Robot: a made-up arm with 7 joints. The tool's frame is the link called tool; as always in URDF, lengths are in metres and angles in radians.
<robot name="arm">
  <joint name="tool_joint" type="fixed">
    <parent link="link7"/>
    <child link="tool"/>
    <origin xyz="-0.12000 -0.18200 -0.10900" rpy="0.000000 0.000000 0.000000"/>
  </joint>
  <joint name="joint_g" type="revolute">
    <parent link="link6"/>
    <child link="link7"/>
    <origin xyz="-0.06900 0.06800 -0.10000" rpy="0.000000 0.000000 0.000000"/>
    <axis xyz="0 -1 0"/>
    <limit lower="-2.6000" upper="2.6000" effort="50" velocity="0.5"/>
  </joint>
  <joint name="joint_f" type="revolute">
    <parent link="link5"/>
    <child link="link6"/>
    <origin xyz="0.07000 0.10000 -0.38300" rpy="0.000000 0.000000 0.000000"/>
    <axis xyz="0 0 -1"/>
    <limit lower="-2.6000" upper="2.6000" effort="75" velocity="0.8"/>
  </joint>
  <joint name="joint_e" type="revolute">
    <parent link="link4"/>
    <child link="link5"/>
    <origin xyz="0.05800 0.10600 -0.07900" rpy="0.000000 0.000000 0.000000"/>
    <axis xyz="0 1 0"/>
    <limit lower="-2.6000" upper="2.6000" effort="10" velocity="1.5"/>
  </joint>
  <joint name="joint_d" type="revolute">
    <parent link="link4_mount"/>
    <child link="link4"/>
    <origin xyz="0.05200 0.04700 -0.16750" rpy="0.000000 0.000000 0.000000"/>
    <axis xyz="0 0 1"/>
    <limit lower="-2.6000" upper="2.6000" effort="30" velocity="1.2"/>
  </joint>
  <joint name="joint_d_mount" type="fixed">
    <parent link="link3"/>
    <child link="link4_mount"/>
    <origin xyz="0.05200 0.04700 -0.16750" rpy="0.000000 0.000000 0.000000"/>
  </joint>
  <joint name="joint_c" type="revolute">
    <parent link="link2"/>
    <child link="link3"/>
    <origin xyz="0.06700 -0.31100 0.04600" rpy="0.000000 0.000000 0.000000"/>
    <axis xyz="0 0 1"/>
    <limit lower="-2.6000" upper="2.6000" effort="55" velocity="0.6"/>
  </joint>
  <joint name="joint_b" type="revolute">
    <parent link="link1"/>
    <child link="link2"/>
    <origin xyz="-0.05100 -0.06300 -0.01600" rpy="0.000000 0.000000 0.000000"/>
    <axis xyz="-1 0 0"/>
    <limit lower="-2.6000" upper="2.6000" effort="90" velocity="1.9"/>
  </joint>
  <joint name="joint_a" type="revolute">
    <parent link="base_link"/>
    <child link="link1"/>
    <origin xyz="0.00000 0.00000 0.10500" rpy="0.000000 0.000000 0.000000"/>
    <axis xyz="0 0 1"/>
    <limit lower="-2.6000" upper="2.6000" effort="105" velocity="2.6"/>
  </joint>
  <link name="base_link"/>
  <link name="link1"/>
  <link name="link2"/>
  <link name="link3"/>
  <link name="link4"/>
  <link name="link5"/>
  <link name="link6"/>
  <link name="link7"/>
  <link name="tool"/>
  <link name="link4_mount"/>
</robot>
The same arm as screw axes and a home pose.
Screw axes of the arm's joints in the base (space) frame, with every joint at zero. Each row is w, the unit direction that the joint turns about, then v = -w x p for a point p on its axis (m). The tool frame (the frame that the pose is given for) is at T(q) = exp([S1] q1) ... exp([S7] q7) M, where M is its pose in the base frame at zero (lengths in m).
S1: w 0 0 1 v 0.0000 0.0000 0.0000
S2: w -1 0 0 v 0.0000 -0.0890 -0.0630
S3: w 0 0 1 v -0.3740 -0.0160 0.0000
S4: w 0 0 1 v -0.2800 -0.1200 0.0000
S5: w 0 1 0 v 0.2790 0.0000 0.1780
S6: w 0 0 -1 v 0.0740 0.2480 0.0000
S7: w 0 -1 0 v -0.7620 0.0000 -0.1790
M =
1 0 0 0.0590
0 1 0 -0.1880
0 0 1 -0.8710
0 0 0 1
Joint limits (deg, base to tool): -148.97..148.97 -148.97..148.97 -148.97..148.97 -148.97..148.97 -148.97..148.97 -148.97..148.97 -148.97..148.97

